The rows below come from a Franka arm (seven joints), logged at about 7 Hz.
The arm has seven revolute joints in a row. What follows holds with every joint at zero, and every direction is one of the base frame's.
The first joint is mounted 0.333 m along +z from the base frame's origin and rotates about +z.
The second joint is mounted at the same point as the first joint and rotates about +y.
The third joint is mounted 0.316 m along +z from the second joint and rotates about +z.
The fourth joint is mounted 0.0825 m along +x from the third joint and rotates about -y.
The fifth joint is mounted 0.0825 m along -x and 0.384 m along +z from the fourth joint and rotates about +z.
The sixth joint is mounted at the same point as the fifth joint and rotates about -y.
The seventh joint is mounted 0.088 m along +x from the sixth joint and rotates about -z.
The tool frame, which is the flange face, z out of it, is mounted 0.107 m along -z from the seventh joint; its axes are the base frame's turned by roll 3.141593, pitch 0 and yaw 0 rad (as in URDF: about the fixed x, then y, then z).
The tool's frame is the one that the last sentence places.
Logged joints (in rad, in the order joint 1, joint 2, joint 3, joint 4, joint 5, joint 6, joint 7), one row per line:
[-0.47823 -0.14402 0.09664 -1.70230 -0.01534 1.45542 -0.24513]
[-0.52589 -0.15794 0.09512 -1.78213 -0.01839 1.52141 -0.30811]
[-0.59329 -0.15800 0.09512 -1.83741 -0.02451 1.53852 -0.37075]
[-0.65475 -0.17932 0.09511 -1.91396 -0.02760 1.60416 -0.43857]
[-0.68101 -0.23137 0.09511 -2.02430 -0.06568 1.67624 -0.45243]
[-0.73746 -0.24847 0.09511 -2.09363 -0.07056 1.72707 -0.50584]
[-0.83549 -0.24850 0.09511 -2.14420 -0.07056 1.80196 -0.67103]
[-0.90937 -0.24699 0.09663 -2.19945 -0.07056 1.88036 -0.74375]
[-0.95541 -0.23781 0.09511 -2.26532 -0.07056 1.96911 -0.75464]
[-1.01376 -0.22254 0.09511 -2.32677 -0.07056 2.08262 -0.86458]
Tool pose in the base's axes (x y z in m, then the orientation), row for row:
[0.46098 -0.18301 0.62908 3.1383 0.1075 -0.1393]
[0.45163 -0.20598 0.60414 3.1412 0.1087 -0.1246]
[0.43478 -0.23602 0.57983 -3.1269 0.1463 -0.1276]
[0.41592 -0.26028 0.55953 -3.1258 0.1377 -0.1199]
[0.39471 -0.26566 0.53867 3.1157 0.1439 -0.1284]
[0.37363 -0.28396 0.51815 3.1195 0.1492 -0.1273]
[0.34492 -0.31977 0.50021 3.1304 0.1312 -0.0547]
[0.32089 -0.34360 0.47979 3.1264 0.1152 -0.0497]
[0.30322 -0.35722 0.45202 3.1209 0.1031 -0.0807]
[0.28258 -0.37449 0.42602 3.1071 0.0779 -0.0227]
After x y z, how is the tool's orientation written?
As angles about the fixed x, y, z axes (roll, pitch, yaw), in radians.
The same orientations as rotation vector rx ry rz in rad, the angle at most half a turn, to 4 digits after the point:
[-3.1253 0.2178 0.1685]
[-3.1245 0.1949 0.1700]
[-3.1030 0.1999 0.2259]
[-3.1047 0.1880 0.2126]
[3.1106 -0.1971 -0.2268]
[3.1141 -0.1959 -0.2349]
[3.1261 -0.0844 -0.2058]
[3.1231 -0.0763 -0.1807]
[3.1184 -0.1242 -0.1622]
[3.1055 -0.0332 -0.1216]

